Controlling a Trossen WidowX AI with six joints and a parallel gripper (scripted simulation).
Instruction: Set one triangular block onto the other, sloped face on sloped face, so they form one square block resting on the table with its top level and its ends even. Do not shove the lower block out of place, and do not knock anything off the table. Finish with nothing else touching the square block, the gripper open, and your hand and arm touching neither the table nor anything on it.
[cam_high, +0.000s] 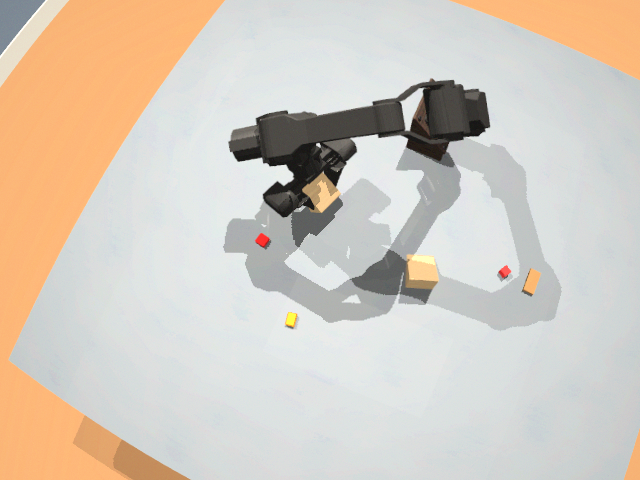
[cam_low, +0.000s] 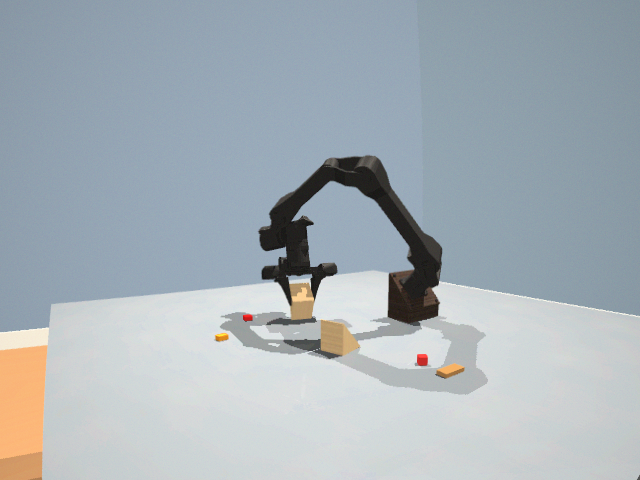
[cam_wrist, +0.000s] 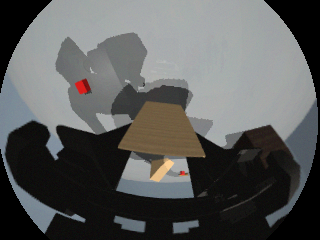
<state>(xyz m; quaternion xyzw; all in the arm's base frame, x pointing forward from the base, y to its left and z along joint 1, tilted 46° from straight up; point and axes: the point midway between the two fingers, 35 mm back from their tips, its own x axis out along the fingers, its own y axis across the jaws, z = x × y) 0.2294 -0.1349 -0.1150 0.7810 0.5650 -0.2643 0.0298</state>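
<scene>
My gripper tip is 1 cm below the tan triangular block. The rest, counted from my gripper tip: orange piece (23 cm ahead, 2 cm to the left, 3 cm below).
</scene>
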